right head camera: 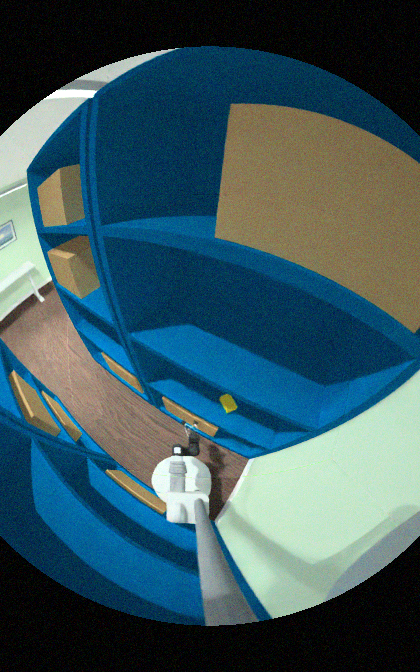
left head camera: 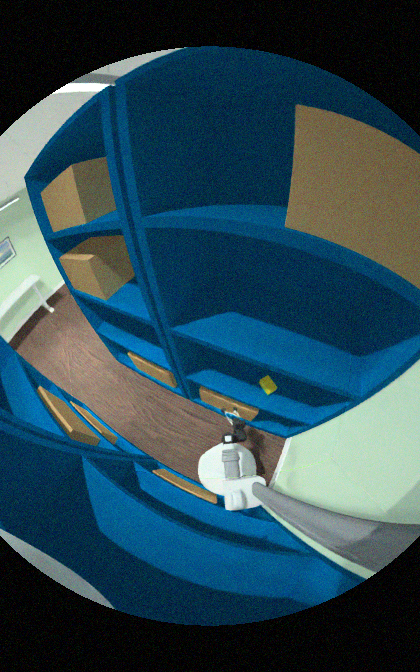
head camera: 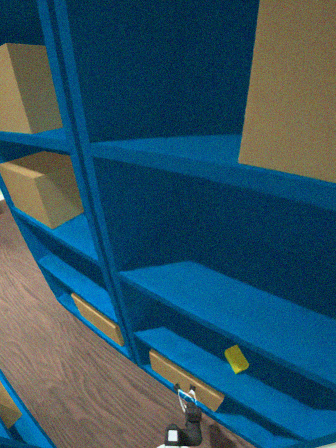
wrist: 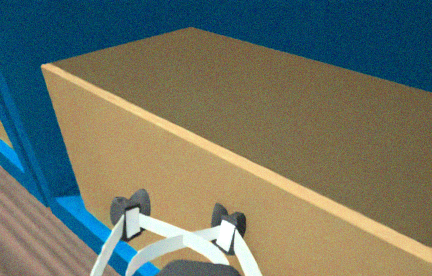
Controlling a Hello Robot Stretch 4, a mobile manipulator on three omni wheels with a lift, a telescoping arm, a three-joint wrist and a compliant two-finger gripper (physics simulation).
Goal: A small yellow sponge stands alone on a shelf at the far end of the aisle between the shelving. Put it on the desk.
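Observation:
The small yellow sponge lies on a low blue shelf, the one above the bottom shelf with the box. The sponge does not show in the wrist view. My gripper is open, its two dark fingertips apart with nothing between them. It is low in the aisle, in front of the cardboard box on the bottom shelf, lower than the sponge and to its left in the head view. The desk cannot be made out in these views.
A long cardboard box stands on the bottom shelf behind the fingers. A blue upright divides the shelving. More shelving with boxes stands across the aisle. A pale green wall closes the right end. A white bench is far left.

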